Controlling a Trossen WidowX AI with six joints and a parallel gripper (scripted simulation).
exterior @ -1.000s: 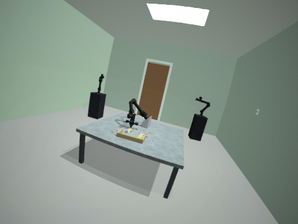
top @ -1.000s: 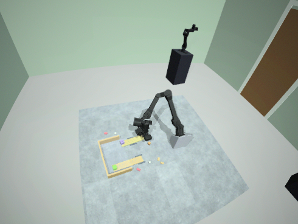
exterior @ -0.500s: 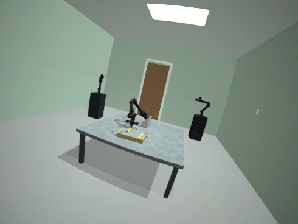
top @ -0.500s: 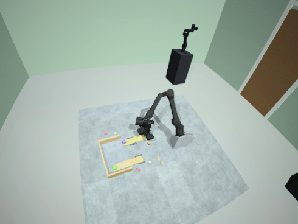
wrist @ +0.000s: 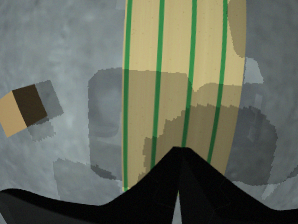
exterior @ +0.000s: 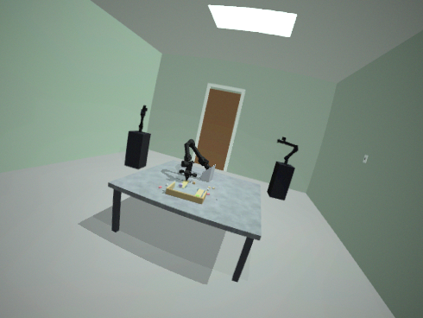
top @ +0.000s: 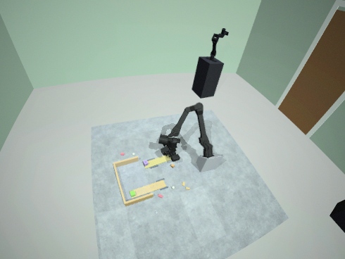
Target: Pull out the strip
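My gripper tip is 9 cm short of the strip. Round my gripper tip: brown block (9 cm to the left, 2 cm ahead).
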